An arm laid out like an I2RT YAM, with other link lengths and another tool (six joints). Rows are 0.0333 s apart.
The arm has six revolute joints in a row. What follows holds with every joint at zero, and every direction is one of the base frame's. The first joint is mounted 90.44 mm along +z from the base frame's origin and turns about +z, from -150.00 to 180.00 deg. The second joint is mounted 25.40 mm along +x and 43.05 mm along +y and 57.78 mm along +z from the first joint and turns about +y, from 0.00 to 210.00 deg. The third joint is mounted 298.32 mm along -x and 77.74 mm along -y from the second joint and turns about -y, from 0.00 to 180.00 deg. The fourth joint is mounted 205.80 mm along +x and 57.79 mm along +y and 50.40 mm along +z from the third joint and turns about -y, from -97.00 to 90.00 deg. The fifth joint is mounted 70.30 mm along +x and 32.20 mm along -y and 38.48 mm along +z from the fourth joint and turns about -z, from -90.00 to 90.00 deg. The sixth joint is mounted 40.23 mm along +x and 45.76 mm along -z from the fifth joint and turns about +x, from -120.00 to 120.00 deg. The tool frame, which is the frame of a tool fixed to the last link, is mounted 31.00 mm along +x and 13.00 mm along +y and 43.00 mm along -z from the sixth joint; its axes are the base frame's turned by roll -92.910, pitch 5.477 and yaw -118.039 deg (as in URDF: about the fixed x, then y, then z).
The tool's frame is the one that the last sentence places.
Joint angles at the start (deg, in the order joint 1, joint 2, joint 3, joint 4, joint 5, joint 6): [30.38 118.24 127.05 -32.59 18.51 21.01]
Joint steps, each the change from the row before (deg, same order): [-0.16 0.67 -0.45 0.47 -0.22 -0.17]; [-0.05 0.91 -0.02 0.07 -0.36 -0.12]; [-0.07 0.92 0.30 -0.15 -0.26 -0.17]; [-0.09 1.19 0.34 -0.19 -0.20 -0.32]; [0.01 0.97 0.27 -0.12 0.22 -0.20]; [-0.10 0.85 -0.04 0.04 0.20 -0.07]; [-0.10 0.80 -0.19 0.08 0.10 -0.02]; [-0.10 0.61 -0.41 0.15 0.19 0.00]
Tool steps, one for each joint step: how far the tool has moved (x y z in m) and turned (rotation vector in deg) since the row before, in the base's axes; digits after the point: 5 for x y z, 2 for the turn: [0.00352 0.00072 -0.00688 -0.40 0.58 0.11]; [0.00327 0.00189 -0.00729 -0.41 0.80 0.32]; [0.00318 0.00144 -0.00614 -0.44 0.69 0.23]; [0.00408 0.00155 -0.00831 -0.73 0.89 0.23]; [0.00321 0.00148 -0.00681 -0.67 0.63 -0.10]; [0.00327 0.00052 -0.00720 -0.57 0.68 -0.24]; [0.00291 0.00049 -0.00754 -0.51 0.76 -0.18]; [0.00226 -0.00001 -0.00704 -0.51 0.71 -0.26]
